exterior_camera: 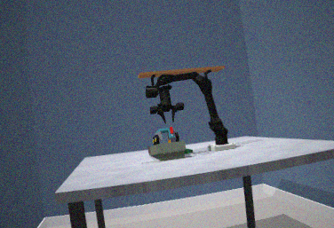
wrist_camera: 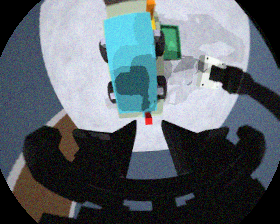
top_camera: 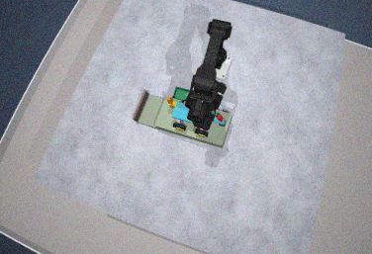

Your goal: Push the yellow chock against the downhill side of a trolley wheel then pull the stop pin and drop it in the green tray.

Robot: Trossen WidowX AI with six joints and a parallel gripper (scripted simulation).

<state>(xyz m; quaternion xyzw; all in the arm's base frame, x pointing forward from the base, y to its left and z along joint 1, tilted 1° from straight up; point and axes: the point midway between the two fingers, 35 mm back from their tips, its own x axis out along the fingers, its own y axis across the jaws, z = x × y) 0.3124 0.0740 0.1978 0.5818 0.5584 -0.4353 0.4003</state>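
Now: the red-headed stop pin 3 cm to the left of my gripper tip and 6 cm below it. From my gripper tip the other things lie so: brown ramp lip (3 cm ahead, 35 cm to the right, 16 cm below); then trolley (2 cm ahead, 8 cm to the right, 8 cm below); then yellow chock (2 cm behind, 19 cm to the right, 11 cm below).
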